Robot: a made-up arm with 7 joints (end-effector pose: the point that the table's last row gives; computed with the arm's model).
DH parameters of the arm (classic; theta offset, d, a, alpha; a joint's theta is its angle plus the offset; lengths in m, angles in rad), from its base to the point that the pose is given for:
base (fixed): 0 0 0 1.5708
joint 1: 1.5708 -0.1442 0 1.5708
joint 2: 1.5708 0 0 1.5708
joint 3: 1.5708 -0.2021 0 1.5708
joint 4: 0 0 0 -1.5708
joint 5: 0 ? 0 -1.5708
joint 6: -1.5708 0 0 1.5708
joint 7: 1.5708 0 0 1.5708
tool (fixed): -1.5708 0 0 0
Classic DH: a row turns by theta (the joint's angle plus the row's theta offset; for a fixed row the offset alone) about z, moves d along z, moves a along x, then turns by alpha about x.
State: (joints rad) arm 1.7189 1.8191 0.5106 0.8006 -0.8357 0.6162 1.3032
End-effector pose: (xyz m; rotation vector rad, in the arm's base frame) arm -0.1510 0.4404 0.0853 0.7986 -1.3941 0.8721
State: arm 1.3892 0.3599 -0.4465 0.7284 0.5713 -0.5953 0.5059
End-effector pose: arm 0.3385 0.2143 0.0418 -0.1844 -2.5569 -0.6608
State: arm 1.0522 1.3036 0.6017 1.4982 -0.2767 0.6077 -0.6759
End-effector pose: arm 0.0380 0.3764 0.1395 2.1809 -1.5364 1.5339
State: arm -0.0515 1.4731 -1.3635 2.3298 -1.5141 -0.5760 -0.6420
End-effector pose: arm 0.0188 0.2169 -0.1298 0.6829 2.0108 2.1852
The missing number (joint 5, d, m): -0.1703
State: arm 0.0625 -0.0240 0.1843 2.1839 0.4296 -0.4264 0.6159
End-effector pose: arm 0.1432 0.1672 -0.0959 -0.4110 -2.7315 -0.3700
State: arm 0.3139 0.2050 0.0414 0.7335 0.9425 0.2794 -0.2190
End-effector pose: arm 0.2074 0.2157 -0.2699 -0.2006 -0.7140 0.8582
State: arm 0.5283 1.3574 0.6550 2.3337 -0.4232 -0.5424 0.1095
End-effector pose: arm 0.0564 0.2426 0.0971 -1.6719 1.4168 1.3197
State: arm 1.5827 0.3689 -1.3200 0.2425 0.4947 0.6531 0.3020
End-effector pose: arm 0.3568 0.2397 0.0144 0.5638 -0.8115 -0.3598
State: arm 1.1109 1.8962 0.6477 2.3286 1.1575 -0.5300 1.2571
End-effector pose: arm -0.0439 0.2009 0.1319 -1.0754 0.9409 2.4638
